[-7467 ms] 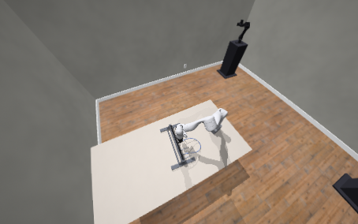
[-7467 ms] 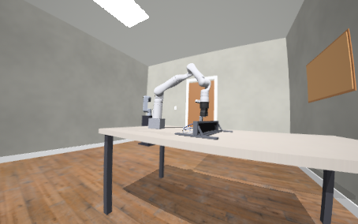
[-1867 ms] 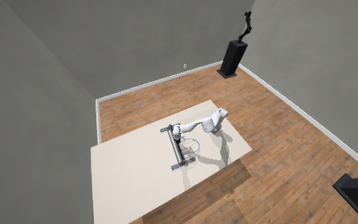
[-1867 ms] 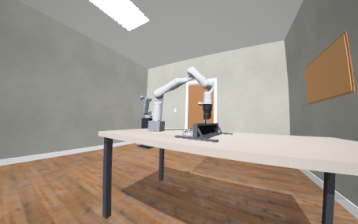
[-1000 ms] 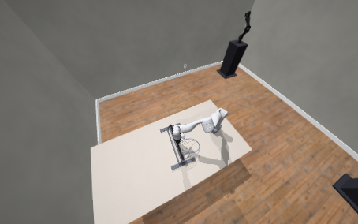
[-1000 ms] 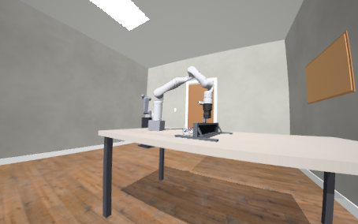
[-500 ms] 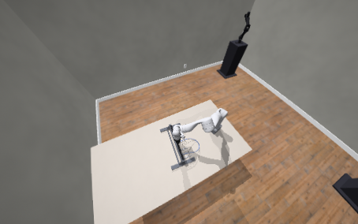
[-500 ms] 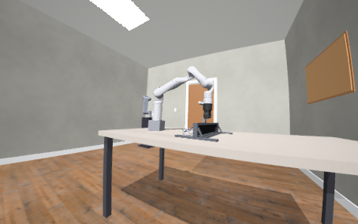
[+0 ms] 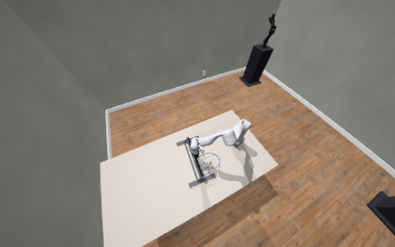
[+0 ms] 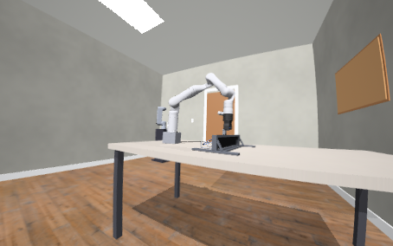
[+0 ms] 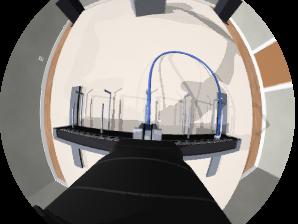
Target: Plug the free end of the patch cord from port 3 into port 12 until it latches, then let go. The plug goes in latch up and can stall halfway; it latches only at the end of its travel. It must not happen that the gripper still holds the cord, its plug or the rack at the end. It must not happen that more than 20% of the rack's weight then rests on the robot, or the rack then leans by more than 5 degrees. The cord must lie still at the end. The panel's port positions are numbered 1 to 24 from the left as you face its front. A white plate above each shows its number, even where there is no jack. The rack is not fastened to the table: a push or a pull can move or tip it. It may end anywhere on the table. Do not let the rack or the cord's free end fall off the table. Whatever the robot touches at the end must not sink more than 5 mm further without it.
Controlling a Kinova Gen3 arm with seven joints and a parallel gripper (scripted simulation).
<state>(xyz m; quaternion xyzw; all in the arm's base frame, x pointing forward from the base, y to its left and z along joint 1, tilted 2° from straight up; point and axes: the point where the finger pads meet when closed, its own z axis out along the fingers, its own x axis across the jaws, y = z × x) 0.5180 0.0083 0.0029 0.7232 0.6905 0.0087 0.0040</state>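
Now: hand 10 mm short of the plug and 10 mm above it.
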